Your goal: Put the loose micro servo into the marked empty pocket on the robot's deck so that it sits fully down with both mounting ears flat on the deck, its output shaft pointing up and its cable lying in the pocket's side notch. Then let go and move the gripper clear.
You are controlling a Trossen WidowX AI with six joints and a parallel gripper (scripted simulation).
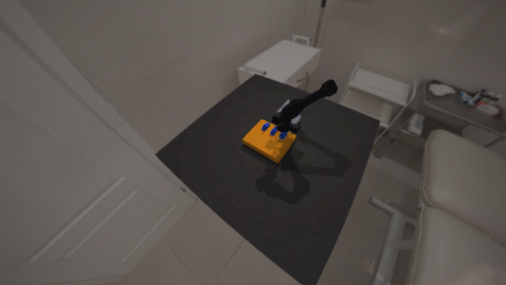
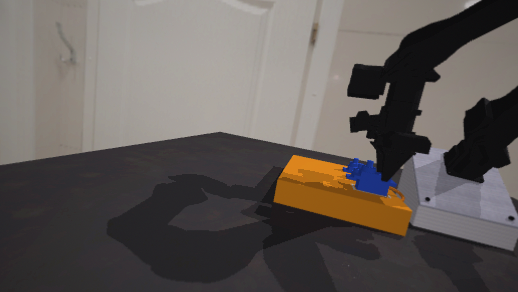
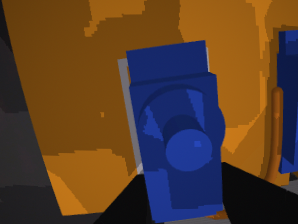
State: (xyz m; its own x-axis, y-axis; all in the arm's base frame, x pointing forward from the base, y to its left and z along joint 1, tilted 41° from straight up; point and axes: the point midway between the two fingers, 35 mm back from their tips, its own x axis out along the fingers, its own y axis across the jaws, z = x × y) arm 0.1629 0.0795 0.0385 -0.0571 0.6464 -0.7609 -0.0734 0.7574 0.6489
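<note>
My gripper tip is 130 mm short of the orange deck, 70 mm to the left of it and 50 mm above it.
</note>
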